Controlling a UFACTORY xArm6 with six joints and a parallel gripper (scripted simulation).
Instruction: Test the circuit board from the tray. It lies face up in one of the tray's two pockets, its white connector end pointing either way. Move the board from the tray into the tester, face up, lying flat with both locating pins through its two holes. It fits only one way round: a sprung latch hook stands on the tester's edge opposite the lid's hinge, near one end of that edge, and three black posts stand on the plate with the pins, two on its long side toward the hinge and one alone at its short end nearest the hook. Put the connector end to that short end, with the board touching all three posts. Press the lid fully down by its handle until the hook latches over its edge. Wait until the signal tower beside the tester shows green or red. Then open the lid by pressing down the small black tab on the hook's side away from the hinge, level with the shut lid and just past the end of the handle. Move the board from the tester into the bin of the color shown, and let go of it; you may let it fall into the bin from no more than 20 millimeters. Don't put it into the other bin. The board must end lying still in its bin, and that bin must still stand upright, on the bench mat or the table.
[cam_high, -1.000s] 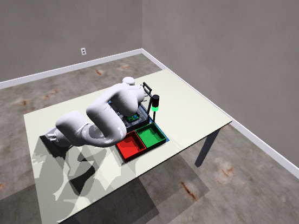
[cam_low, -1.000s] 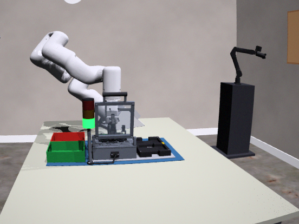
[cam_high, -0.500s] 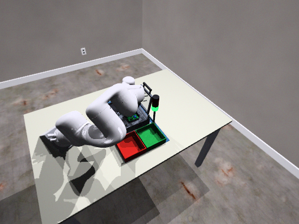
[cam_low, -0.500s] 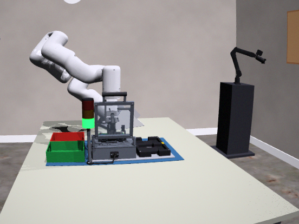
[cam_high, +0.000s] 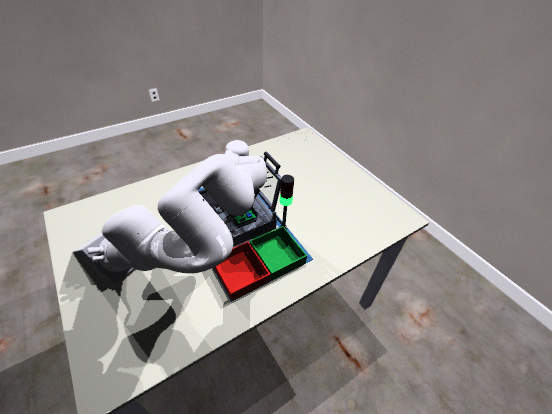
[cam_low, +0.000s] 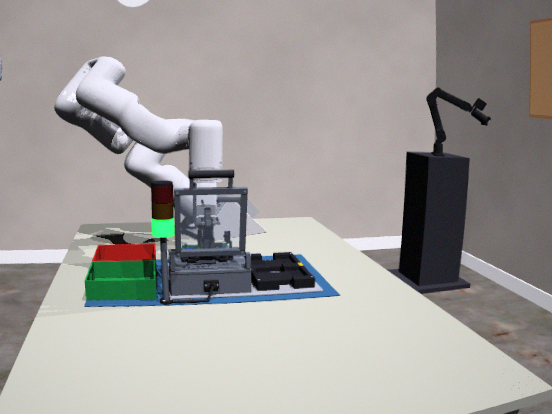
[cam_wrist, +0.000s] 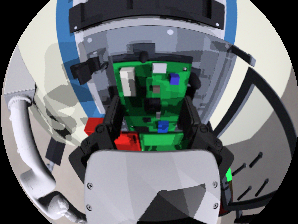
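Right now my hand is 1 cm short of the tester plate, 1 cm to the right of it and 2 cm above it. Round my hand: green circuit board: 1 cm below; green bin: 5 cm ahead, 20 cm to the right, 7 cm below; clear lid: 12 cm ahead, 10 cm above.
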